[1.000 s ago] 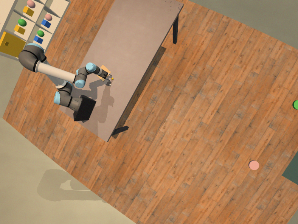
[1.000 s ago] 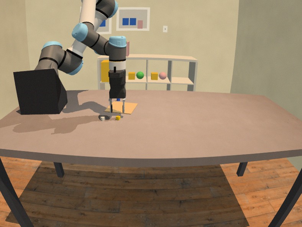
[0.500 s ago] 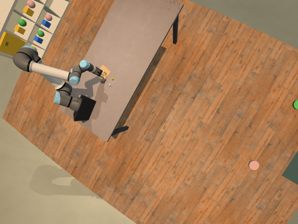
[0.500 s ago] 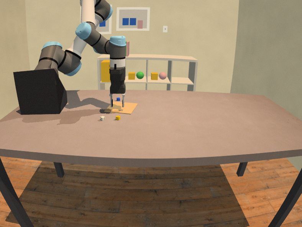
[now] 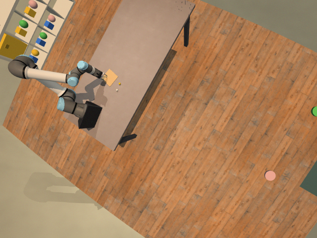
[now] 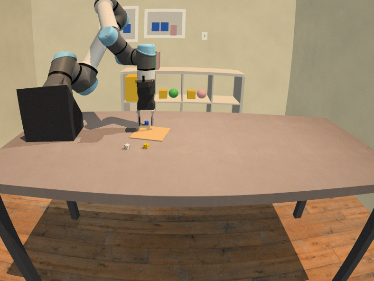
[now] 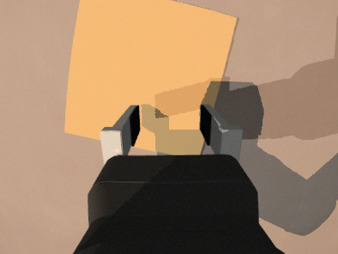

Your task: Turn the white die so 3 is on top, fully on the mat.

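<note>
Right now the mat is 40 mm to the right of my hand, 40 mm below it and 20 mm ahead of it. Also, from my hand: yellow die: 180 mm to the right, 40 mm below; then white die: 180 mm to the right, 70 mm behind, 40 mm below; then blue die: 80 mm to the left, 40 mm below.
</note>
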